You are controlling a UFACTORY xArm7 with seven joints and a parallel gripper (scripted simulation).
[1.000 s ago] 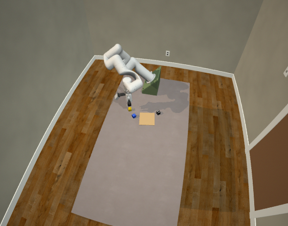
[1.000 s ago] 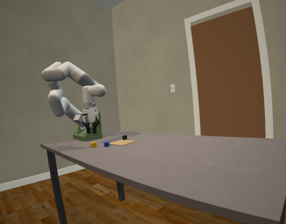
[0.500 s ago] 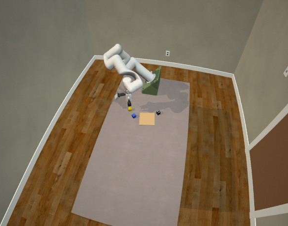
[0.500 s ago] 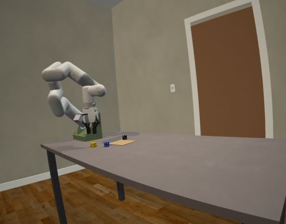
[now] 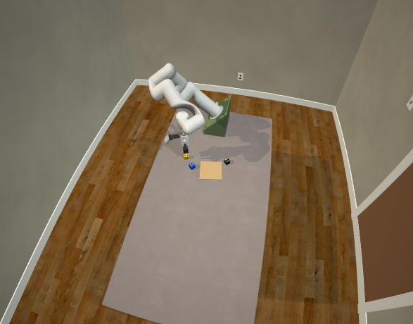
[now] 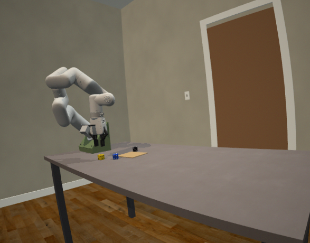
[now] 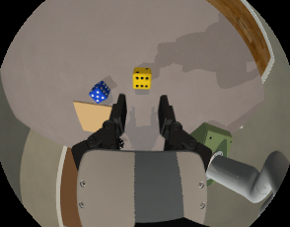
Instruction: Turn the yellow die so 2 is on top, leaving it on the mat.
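The yellow die is 80 mm below my hand. The rest, counted from my hand: blue die: 80 mm ahead, 50 mm to the left, 80 mm below; black die: 270 mm to the left, 80 mm below; tan mat: 80 mm ahead, 180 mm to the left, 100 mm below.
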